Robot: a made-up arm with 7 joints. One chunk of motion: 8 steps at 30 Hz.
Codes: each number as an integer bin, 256 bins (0 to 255) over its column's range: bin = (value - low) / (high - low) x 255, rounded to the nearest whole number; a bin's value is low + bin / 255 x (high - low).
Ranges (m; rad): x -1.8..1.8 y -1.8..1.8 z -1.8..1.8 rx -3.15..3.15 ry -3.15..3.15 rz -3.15..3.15
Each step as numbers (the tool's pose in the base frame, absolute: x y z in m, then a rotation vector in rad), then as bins.
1 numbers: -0.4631 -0.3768 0.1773 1.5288 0.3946 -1.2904
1 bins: 95 101 140 189 143 75
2 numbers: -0.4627 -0.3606 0.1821 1.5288 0.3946 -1.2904
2 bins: 95 102 140 189 143 75
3 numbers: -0.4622 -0.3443 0.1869 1.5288 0.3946 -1.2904
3 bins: 95 103 141 189 143 75
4 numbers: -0.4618 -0.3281 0.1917 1.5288 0.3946 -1.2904
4 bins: 95 104 141 189 143 75
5 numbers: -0.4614 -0.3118 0.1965 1.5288 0.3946 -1.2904
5 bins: 95 105 141 189 143 75
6 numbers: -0.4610 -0.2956 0.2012 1.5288 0.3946 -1.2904
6 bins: 95 107 142 189 143 75
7 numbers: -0.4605 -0.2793 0.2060 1.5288 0.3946 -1.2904
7 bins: 95 108 142 189 143 75
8 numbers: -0.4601 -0.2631 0.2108 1.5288 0.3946 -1.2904
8 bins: 95 109 142 189 143 75
